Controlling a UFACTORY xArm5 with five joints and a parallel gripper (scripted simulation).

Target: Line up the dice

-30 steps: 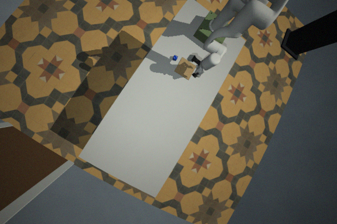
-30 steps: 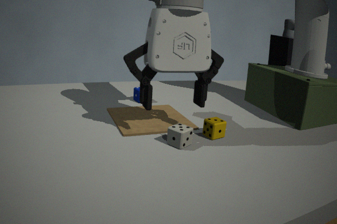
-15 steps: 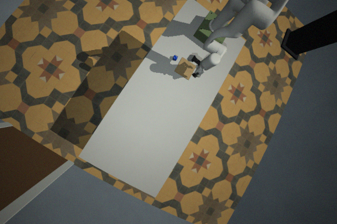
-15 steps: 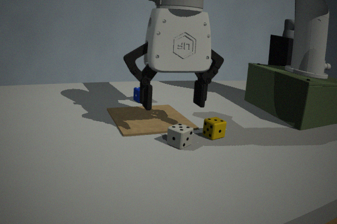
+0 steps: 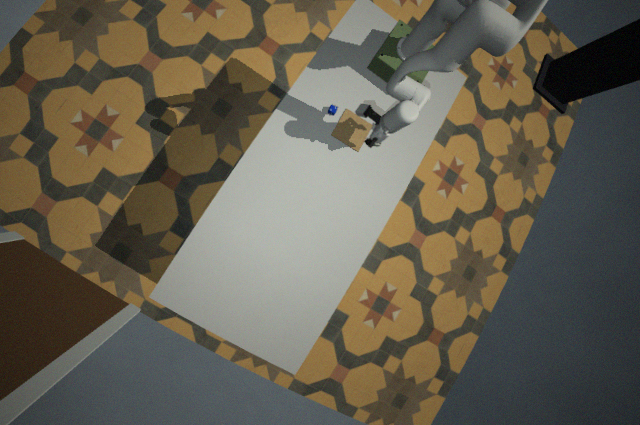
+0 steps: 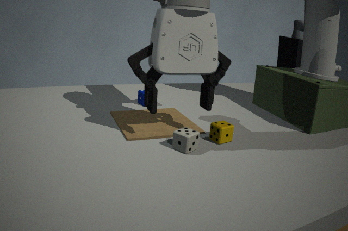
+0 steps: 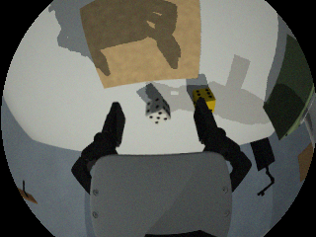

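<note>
Right now the blue die is 1 cm behind my hand, 20 cm to the right of it and 4 cm below it. Also, from my hand: white die 4 cm to the left, 4 cm below; yellow die 7 cm behind, 3 cm to the left, 4 cm below; tan mat 1 cm ahead, 8 cm to the right, 6 cm below.
</note>
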